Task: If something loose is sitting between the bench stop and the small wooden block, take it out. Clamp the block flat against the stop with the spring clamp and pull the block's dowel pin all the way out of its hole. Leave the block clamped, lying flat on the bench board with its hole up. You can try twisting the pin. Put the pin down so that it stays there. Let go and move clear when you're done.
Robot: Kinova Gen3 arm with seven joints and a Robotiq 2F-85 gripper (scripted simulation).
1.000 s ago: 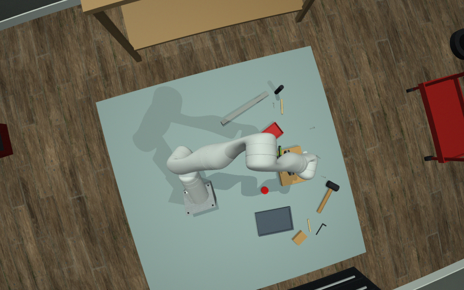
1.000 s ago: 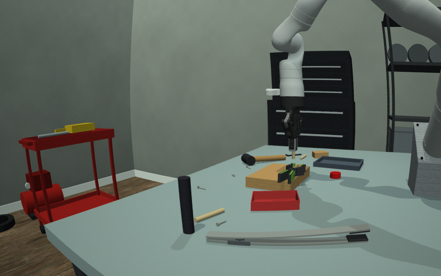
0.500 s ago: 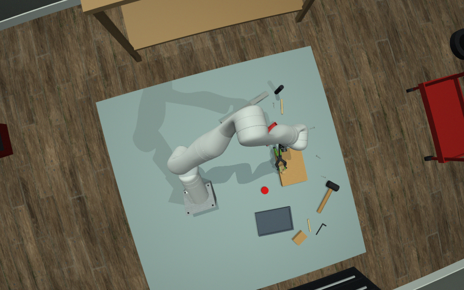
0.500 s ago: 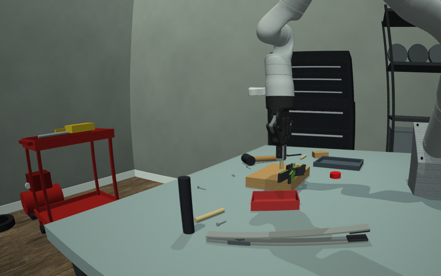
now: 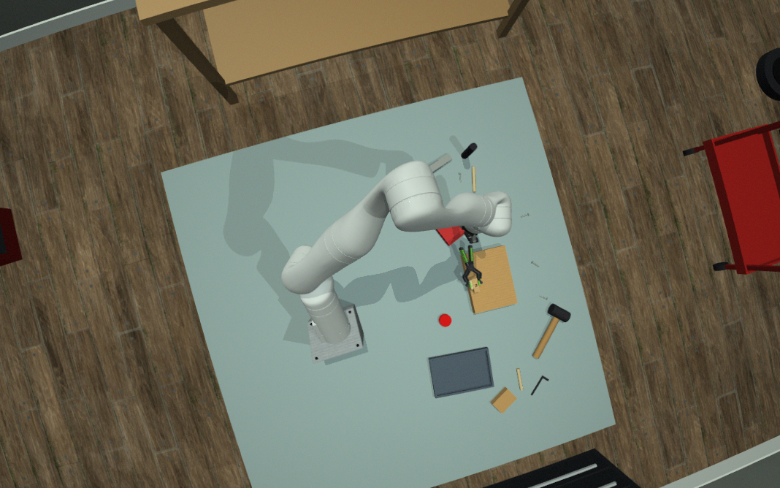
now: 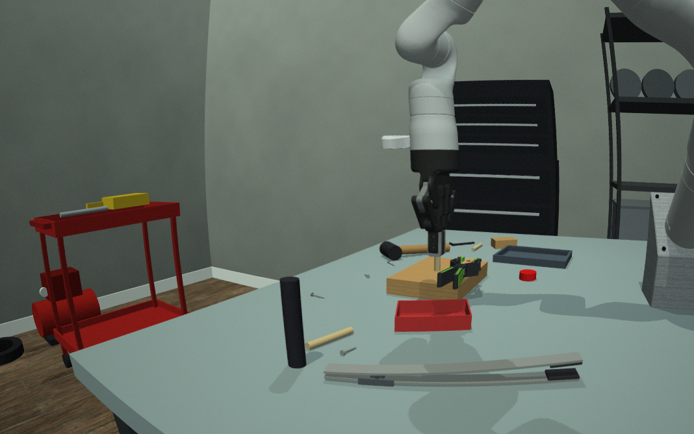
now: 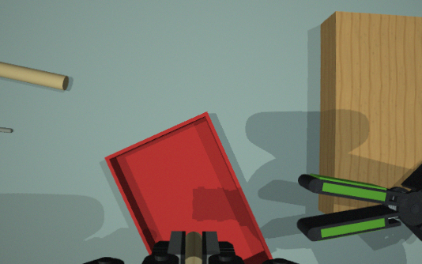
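The red tray lies 120 mm below my hand. Round my hand: dowel pin 20 mm below; small wooden block 200 mm to the right, 90 mm below; dowel 140 mm to the left, 120 mm below, 110 mm ahead.
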